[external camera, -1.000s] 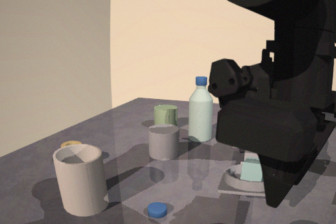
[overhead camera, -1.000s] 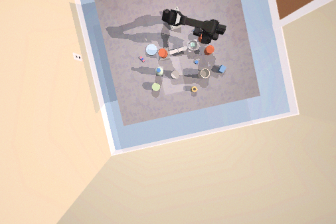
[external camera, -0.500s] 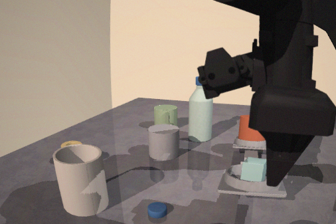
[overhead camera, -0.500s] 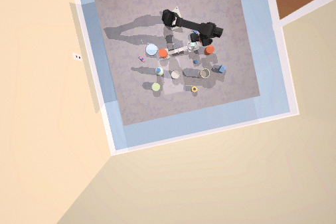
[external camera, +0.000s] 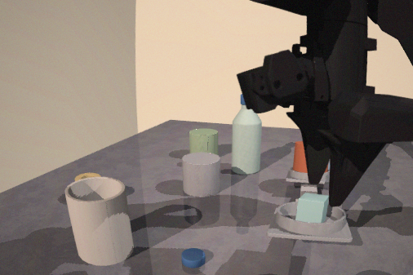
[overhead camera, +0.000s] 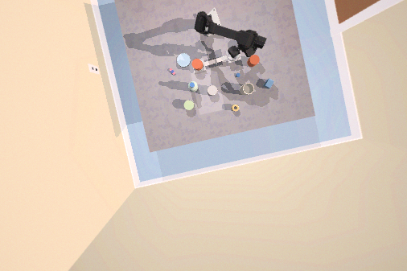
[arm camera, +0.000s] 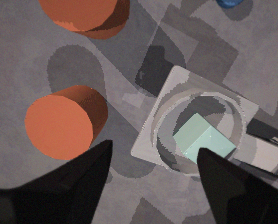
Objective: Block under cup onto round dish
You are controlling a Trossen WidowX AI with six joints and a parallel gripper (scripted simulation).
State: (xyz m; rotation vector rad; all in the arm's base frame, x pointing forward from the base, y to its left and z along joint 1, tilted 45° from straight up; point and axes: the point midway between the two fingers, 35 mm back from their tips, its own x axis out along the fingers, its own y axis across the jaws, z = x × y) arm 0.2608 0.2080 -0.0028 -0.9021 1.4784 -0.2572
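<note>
Right now the pale teal block is 4 cm to the right of my gripper tip, 4 cm below it and 1 cm ahead of it. Round my gripper tip: beige cup: 26 cm ahead, 8 cm below, 1 cm to the left; balance beam: 16 cm to the right, 9 cm below, 1 cm ahead; orange cup: 32 cm to the right, 7 cm below, 1 cm ahead.
</note>
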